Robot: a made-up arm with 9 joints. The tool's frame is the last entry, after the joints.
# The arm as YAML. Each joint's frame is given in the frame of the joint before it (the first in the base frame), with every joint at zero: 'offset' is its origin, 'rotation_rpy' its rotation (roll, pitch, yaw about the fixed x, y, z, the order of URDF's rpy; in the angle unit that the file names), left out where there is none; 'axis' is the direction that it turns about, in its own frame. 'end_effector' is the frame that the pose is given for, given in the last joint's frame.
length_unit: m
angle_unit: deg
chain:
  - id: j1
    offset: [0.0, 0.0, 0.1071]
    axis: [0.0, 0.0, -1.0]
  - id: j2
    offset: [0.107, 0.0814, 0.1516]
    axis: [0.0, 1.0, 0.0]
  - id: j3
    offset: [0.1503, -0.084, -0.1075]
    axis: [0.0, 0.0, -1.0]
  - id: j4
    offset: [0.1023, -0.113, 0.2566]
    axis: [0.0, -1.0, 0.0]
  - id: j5
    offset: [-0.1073, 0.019, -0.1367]
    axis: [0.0, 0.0, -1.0]
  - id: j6
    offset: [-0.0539, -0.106, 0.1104]
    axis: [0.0, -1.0, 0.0]
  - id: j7
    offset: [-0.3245, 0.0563, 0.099]
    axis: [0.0, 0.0, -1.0]
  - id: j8
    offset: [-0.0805, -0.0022, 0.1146]
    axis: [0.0, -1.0, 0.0]
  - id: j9
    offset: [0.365, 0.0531, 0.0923]
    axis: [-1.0, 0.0, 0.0]
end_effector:
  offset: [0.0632, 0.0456, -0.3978]
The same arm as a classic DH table. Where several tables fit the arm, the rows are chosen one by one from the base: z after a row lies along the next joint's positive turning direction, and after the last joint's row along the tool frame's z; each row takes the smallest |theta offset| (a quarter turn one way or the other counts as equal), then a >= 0, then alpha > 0; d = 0 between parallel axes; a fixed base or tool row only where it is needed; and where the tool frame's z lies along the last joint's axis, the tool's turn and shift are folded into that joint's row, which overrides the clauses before.
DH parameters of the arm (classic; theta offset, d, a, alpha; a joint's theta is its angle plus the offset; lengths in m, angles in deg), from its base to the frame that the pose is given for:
base (fixed): 0.00 0.0000 0.0000 180.00
j1: 0.00 -0.2587 0.1070 90.00
j2: 0.00 -0.0026 0.1503 -90.00
j3: 0.00 -0.1491 0.1023 -90.00
j4: 0.00 0.0940 -0.1073 90.00
j5: 0.00 0.0263 -0.0539 -90.00
j6: 0.00 0.0497 -0.3245 90.00
j7: 0.00 -0.2136 -0.0805 -90.00
j8: 90.00 -0.0509 0.0923 -90.00
j9: 90.00 -0.4282 0.0456 90.00
tool (fixed): -90.00 -0.3978 0.0000 0.00

